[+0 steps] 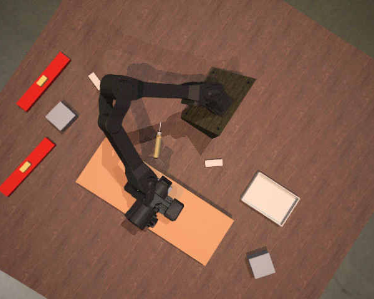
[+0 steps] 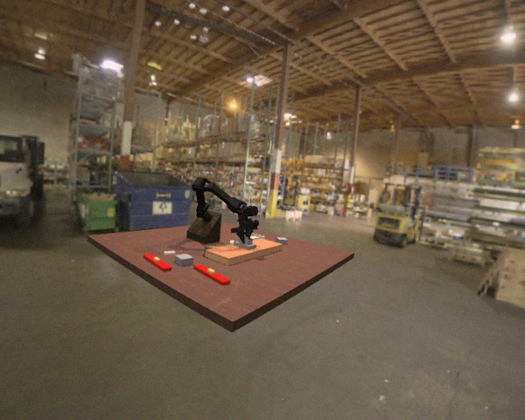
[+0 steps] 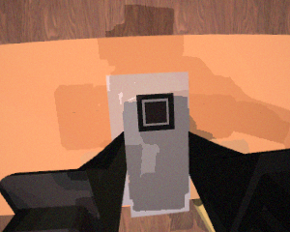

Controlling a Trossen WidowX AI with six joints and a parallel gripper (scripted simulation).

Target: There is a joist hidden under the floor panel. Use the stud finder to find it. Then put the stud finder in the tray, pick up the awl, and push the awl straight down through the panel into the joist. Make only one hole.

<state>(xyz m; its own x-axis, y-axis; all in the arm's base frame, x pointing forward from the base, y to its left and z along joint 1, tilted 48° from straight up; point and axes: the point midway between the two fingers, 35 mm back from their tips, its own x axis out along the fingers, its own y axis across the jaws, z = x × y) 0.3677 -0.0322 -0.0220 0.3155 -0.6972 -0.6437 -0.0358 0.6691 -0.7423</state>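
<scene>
My gripper tip is 33 cm to the right of the white tray, 23 cm past it and 5 cm above it. Also, from my gripper tip: grey stud finder (2 cm above, 1 cm ahead); awl (18 cm behind, 11 cm to the right, 6 cm below).
</scene>
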